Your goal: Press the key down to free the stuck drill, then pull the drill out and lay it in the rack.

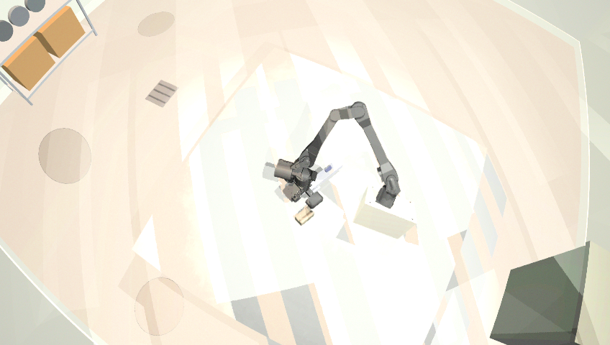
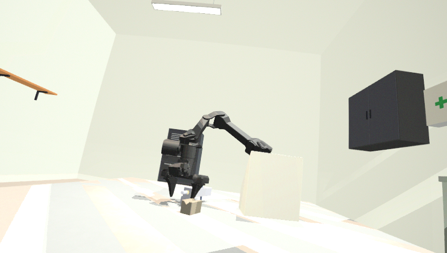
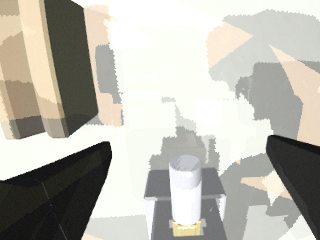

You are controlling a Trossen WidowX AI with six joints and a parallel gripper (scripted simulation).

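My gripper tip is 50 mm to the left of the drill, 20 mm below it and 20 mm past it. Also, from my gripper tip: blue key (140 mm to the right, 50 mm behind, 30 mm above); then fixture (110 mm to the right, 40 mm behind, 20 mm above).
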